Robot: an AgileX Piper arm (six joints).
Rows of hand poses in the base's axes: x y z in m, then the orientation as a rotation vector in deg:
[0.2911, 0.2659, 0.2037, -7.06, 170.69, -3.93]
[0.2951, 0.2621, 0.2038, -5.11, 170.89, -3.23]
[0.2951, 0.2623, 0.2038, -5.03, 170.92, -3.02]
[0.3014, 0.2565, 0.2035, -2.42, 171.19, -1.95]
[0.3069, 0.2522, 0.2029, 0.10, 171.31, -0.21]
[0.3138, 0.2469, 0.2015, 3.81, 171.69, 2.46]
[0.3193, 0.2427, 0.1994, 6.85, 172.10, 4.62]
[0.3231, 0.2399, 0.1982, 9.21, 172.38, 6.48]
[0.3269, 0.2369, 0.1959, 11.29, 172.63, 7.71]
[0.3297, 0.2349, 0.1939, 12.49, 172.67, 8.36]
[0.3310, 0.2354, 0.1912, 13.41, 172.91, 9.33]
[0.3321, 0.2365, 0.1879, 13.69, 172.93, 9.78]
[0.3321, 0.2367, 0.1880, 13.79, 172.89, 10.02]
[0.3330, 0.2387, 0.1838, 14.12, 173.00, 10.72]
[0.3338, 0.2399, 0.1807, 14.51, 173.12, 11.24]
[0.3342, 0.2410, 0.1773, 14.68, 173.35, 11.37]
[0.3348, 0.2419, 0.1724, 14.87, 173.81, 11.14]
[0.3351, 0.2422, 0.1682, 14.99, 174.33, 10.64]
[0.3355, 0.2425, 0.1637, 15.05, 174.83, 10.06]
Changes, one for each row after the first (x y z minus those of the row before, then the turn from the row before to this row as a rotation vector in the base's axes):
[0.0040, -0.0038, 0.0001, 0.57, 0.11, -1.27]
[0.0000, 0.0002, 0.0000, 0.14, 0.03, -0.04]
[0.0063, -0.0058, -0.0003, 0.85, 0.19, -1.69]
[0.0055, -0.0043, -0.0006, 1.29, 0.09, -1.59]
[0.0069, -0.0053, -0.0014, 1.96, 0.43, -2.33]
[0.0055, -0.0042, -0.0021, 1.58, 0.54, -1.89]
[0.0038, -0.0028, -0.0012, 1.34, 0.43, -1.46]
[0.0038, -0.0030, -0.0023, 0.91, 0.42, -1.29]
[0.0028, -0.0020, -0.0020, 0.48, 0.15, -0.75]
[0.0013, 0.0005, -0.0027, 0.69, 0.33, -0.54]
[0.0011, 0.0011, -0.0033, 0.31, 0.05, -0.16]
[0.0000, 0.0002, 0.0001, 0.16, -0.03, -0.06]
[0.0009, 0.0020, -0.0042, 0.48, 0.15, -0.17]
[0.0008, 0.0012, -0.0031, 0.36, 0.17, -0.22]
[0.0004, 0.0011, -0.0034, 0.10, 0.25, -0.08]
[0.0006, 0.0009, -0.0049, -0.13, 0.48, -0.08]
[0.0003, 0.0003, -0.0042, -0.30, 0.53, -0.03]
[0.0004, 0.0003, -0.0045, -0.35, 0.50, 0.00]

